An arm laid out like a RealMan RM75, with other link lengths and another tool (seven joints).
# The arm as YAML. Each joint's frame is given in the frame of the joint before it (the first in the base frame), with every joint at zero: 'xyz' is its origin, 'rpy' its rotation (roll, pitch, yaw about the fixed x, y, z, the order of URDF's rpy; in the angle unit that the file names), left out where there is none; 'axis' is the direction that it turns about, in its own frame. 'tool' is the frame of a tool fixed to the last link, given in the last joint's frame.
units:
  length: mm
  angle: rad
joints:
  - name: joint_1
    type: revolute
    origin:
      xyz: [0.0, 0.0, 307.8]
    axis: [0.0, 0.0, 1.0]
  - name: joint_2
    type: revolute
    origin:
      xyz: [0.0, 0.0, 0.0]
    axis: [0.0, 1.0, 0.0]
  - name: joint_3
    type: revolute
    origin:
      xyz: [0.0, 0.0, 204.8]
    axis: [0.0, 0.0, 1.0]
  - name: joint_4
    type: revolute
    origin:
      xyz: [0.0, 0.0, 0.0]
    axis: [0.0, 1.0, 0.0]
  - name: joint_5
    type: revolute
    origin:
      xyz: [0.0, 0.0, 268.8]
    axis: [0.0, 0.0, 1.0]
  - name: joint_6
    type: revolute
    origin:
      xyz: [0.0, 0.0, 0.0]
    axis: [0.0, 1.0, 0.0]
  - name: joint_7
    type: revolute
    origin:
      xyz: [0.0, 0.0, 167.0]
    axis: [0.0, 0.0, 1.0]
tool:
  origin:
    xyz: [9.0, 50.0, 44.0]
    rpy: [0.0, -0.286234, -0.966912]
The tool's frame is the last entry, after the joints.
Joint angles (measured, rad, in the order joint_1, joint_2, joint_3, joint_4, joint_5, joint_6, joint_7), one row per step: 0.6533, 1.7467, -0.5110, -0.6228, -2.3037, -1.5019, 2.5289; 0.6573, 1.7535, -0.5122, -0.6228, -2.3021, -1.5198, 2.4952; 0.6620, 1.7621, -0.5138, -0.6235, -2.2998, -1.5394, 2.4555; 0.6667, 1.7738, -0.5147, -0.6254, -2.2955, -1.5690, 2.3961; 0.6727, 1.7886, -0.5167, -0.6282, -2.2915, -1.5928, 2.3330; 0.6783, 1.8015, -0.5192, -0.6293, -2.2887, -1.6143, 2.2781; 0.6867, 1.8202, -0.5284, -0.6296, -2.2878, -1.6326, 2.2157; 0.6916, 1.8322, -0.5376, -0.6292, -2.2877, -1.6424, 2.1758; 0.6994, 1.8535, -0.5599, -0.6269, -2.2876, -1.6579, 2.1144; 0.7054, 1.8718, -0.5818, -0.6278, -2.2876, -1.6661, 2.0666; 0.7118, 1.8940, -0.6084, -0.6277, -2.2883, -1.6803, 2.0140; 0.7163, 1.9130, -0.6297, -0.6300, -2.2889, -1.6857, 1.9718; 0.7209, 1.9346, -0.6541, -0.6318, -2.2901, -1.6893, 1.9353; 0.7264, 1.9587, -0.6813, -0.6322, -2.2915, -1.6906, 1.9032; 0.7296, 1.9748, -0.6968, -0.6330, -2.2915, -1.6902, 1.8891; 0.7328, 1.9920, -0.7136, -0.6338, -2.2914, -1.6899, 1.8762; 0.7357, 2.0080, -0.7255, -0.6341, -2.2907, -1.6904, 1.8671; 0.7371, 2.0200, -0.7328, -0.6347, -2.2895, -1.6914, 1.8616; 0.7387, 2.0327, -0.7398, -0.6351, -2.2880, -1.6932, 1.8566; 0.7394, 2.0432, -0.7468, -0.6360, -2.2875, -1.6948, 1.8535
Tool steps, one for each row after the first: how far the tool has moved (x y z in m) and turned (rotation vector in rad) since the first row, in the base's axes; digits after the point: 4 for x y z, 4 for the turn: -0.0043, -0.0040, -0.0050, -0.0188, -0.0025, 0.0390; -0.0092, -0.0086, -0.0106, -0.0389, -0.0052, 0.0855; -0.0156, -0.0159, -0.0177, -0.0650, -0.0080, 0.1541; -0.0219, -0.0224, -0.0255, -0.0867, -0.0131, 0.2269; -0.0273, -0.0284, -0.0326, -0.1065, -0.0159, 0.2909; -0.0334, -0.0350, -0.0432, -0.1320, -0.0218, 0.3646; -0.0366, -0.0394, -0.0504, -0.1495, -0.0272, 0.4115; -0.0419, -0.0475, -0.0639, -0.1849, -0.0338, 0.4861; -0.0458, -0.0536, -0.0749, -0.2120, -0.0423, 0.5460; -0.0505, -0.0623, -0.0878, -0.2487, -0.0455, 0.6147; -0.0538, -0.0683, -0.0980, -0.2723, -0.0511, 0.6692; -0.0574, -0.0746, -0.1094, -0.2992, -0.0536, 0.7194; -0.0617, -0.0814, -0.1221, -0.3288, -0.0531, 0.7670; -0.0649, -0.0852, -0.1298, -0.3452, -0.0495, 0.7911; -0.0684, -0.0895, -0.1381, -0.3630, -0.0445, 0.8150; -0.0720, -0.0934, -0.1451, -0.3769, -0.0362, 0.8335; -0.0748, -0.0963, -0.1500, -0.3857, -0.0281, 0.8455; -0.0780, -0.0994, -0.1550, -0.3949, -0.0181, 0.8575; -0.0804, -0.1023, -0.1592, -0.4040, -0.0107, 0.8664
